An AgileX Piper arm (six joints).
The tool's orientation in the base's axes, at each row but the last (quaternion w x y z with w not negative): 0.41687, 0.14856, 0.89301, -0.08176; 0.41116, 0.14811, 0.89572, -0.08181; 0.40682, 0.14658, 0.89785, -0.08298; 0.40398, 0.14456, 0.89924, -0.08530; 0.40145, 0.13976, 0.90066, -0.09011; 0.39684, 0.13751, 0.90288, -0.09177; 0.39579, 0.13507, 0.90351, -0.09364; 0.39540, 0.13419, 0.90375, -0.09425; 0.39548, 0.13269, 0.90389, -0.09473; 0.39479, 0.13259, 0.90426, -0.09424; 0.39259, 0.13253, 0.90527, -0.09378; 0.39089, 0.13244, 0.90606, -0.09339; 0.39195, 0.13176, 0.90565, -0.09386
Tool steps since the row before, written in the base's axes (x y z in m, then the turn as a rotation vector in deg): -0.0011, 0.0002, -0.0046, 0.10, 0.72, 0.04; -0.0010, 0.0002, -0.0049, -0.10, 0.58, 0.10; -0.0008, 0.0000, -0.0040, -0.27, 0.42, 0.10; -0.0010, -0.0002, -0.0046, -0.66, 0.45, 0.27; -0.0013, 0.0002, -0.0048, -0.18, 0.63, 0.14; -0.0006, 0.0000, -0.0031, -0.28, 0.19, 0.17; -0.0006, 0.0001, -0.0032, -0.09, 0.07, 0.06; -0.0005, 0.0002, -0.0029, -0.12, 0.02, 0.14; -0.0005, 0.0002, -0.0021, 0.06, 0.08, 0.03; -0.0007, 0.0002, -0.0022, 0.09, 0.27, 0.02; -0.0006, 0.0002, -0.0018, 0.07, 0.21, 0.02; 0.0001, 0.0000, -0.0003, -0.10, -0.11, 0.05; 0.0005, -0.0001, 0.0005, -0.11, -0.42, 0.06
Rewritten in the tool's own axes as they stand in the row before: 0.0042, -0.0001, 0.0021, 0.05, 0.71, -0.15; 0.0044, 0.0000, 0.0024, 0.10, 0.51, -0.29; 0.0035, -0.0001, 0.0021, 0.18, 0.30, -0.37; 0.0040, -0.0003, 0.0024, 0.30, 0.20, -0.76; 0.0045, 0.0000, 0.0022, 0.12, 0.53, -0.39; 0.0027, 0.0000, 0.0017, 0.09, 0.08, -0.36; 0.0028, 0.0001, 0.0017, 0.03, 0.03, -0.12; 0.0025, 0.0002, 0.0015, -0.02, -0.03, -0.18; 0.0019, 0.0002, 0.0010, -0.05, 0.09, 0.00; 0.0021, 0.0001, 0.0009, -0.03, 0.28, -0.03; 0.0018, 0.0001, 0.0007, -0.03, 0.22, -0.02; 0.0002, 0.0001, 0.0003, 0.01, -0.14, -0.07; -0.0007, 0.0000, 0.0000, -0.04, -0.44, 0.00
